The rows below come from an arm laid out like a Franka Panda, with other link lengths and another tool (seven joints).
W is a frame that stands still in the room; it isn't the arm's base.
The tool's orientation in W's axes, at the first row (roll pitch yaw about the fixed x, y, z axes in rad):
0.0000, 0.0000, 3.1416
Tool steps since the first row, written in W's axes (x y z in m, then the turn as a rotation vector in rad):
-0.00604, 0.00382, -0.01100, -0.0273, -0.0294, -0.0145
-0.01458, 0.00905, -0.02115, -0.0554, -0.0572, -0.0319
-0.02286, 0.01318, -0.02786, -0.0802, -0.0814, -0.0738
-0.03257, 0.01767, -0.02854, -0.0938, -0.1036, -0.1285
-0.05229, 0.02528, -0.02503, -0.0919, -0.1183, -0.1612
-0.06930, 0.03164, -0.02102, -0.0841, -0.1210, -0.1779
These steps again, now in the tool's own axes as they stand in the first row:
0.00604, -0.00382, -0.01100, 0.0273, 0.0294, -0.0145
0.01458, -0.00905, -0.02115, 0.0554, 0.0572, -0.0319
0.02286, -0.01318, -0.02786, 0.0802, 0.0814, -0.0738
0.03257, -0.01767, -0.02854, 0.0938, 0.1036, -0.1285
0.05229, -0.02528, -0.02503, 0.0919, 0.1183, -0.1612
0.06930, -0.03164, -0.02102, 0.0841, 0.1210, -0.1779

